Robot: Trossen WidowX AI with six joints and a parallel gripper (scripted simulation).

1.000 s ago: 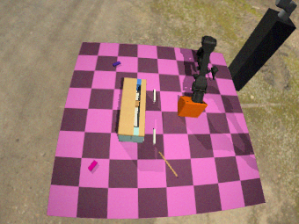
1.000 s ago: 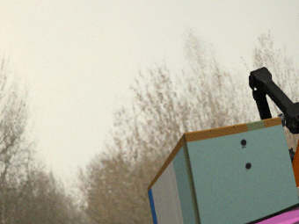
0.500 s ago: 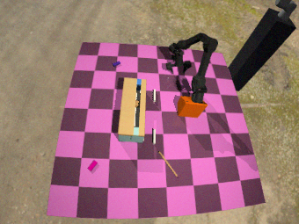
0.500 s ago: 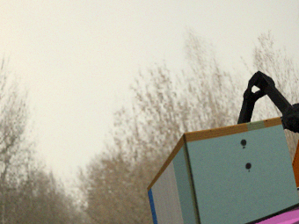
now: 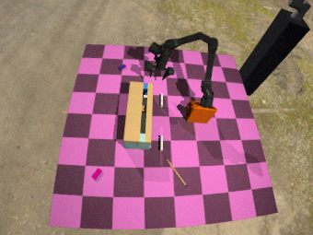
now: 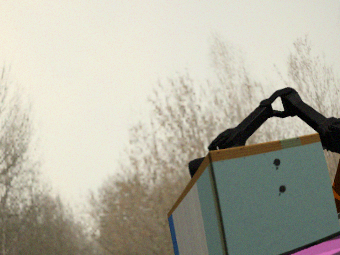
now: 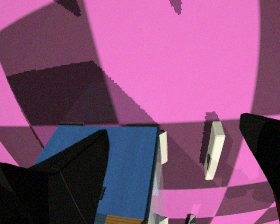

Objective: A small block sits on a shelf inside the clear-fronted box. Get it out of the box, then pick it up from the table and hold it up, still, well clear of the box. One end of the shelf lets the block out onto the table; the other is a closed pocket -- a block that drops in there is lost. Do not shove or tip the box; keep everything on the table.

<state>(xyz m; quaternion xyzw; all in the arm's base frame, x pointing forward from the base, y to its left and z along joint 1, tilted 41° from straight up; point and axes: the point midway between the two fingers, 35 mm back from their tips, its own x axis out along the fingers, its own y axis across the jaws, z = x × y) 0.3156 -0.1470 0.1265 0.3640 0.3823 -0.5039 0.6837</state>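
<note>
My gripper tip is 3 cm short of the box, 27 cm to the right of it and 3 cm above it. Also, from my gripper tip: tan stick: 19 cm behind, 56 cm to the left, 8 cm below.
</note>
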